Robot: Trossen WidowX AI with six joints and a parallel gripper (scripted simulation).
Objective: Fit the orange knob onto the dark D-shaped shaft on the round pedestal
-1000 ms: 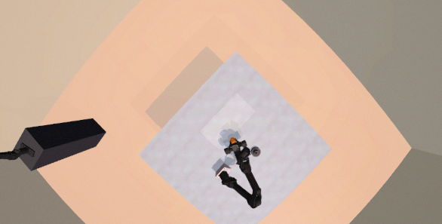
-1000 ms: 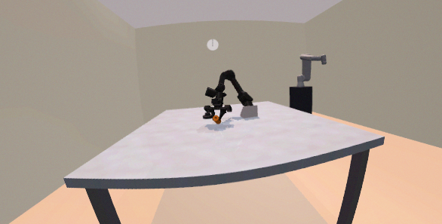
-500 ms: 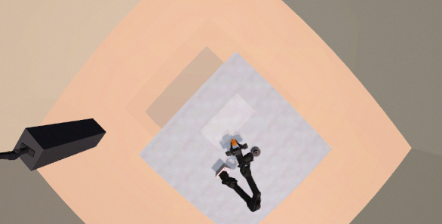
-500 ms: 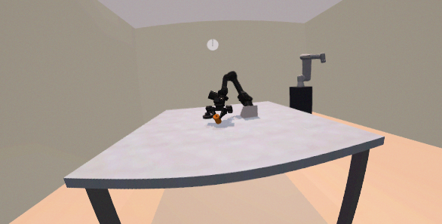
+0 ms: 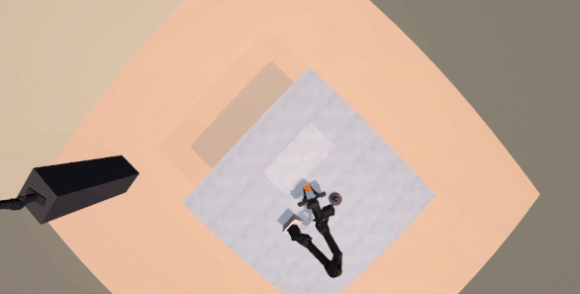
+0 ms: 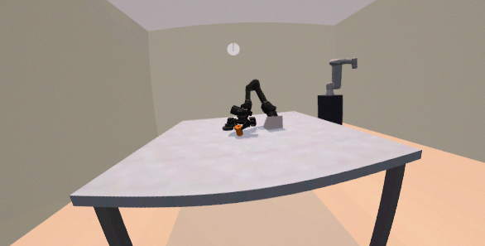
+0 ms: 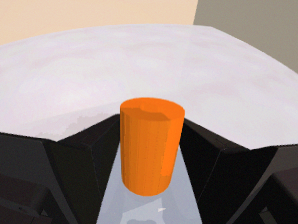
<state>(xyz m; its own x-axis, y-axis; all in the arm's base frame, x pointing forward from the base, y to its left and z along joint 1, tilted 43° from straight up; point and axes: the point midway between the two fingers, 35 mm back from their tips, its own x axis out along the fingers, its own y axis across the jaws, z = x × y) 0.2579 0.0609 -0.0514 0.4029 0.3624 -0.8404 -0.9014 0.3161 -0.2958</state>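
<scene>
Now: gripper tip 220 mm to the left of the round dark pedestal, 50 mm short of it and 20 mm above it. The rest, counted from my gripper tip: orange knob (10 mm to the right, 10 mm below, 10 mm behind).
</scene>
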